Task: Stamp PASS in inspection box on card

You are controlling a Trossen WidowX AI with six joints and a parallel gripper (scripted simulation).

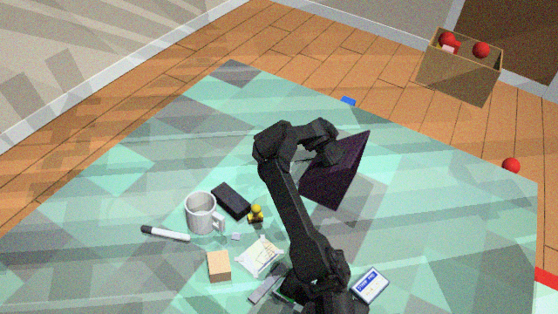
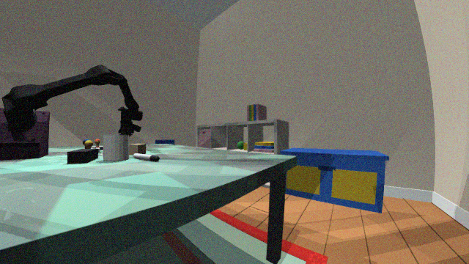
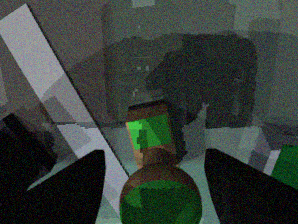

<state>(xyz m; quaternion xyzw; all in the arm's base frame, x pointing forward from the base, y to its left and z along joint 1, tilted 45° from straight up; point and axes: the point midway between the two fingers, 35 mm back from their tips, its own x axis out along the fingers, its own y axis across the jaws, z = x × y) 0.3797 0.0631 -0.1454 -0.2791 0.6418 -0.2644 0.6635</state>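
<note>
Now: the dark green ink pad 80 mm to the right of my gripper tip, 40 mm behind it and 20 mm below it. From my gripper tip the other things lie so: red-knobbed stamp 140 mm behind, 10 mm to the right; blue-and-white box 140 mm behind, 80 mm to the left, 10 mm below; grey bar 140 mm to the right, 20 mm below, 20 mm behind.
</note>
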